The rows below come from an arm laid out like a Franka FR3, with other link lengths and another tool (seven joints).
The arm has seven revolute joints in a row. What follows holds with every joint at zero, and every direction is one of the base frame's. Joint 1 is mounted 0.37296 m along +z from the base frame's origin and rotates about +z. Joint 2 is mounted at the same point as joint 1 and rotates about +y. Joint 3 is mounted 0.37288 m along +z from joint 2 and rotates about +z. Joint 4 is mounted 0.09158 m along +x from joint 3 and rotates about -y. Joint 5 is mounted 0.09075 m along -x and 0.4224 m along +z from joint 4 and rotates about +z. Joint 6 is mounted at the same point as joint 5 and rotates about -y. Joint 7 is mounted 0.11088 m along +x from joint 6 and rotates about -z. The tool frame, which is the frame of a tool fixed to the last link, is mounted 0.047 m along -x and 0.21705 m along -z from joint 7; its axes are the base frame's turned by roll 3.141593, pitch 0.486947 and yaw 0.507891 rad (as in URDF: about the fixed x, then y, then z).
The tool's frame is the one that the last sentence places.
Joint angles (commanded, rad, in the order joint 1, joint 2, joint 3, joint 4, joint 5, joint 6, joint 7), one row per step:
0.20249 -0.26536 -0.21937 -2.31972 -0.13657 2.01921 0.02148
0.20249 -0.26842 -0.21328 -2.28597 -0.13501 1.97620 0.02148
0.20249 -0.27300 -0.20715 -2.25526 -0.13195 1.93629 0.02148
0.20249 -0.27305 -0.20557 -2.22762 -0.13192 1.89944 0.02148
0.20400 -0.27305 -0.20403 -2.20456 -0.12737 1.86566 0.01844
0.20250 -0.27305 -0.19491 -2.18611 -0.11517 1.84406 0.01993
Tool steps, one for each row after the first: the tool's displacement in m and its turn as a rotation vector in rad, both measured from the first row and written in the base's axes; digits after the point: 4 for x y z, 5 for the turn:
0.0017 0.0014 0.0151 -0.00215 0.00587 0.00049
0.0023 0.0033 0.0298 -0.00230 0.01023 0.00080
0.0026 0.0028 0.0412 -0.00459 0.01921 -0.00165
0.0019 0.0038 0.0505 -0.00227 0.03009 -0.00074
0.0023 0.0091 0.0583 0.00571 0.03296 -0.00136

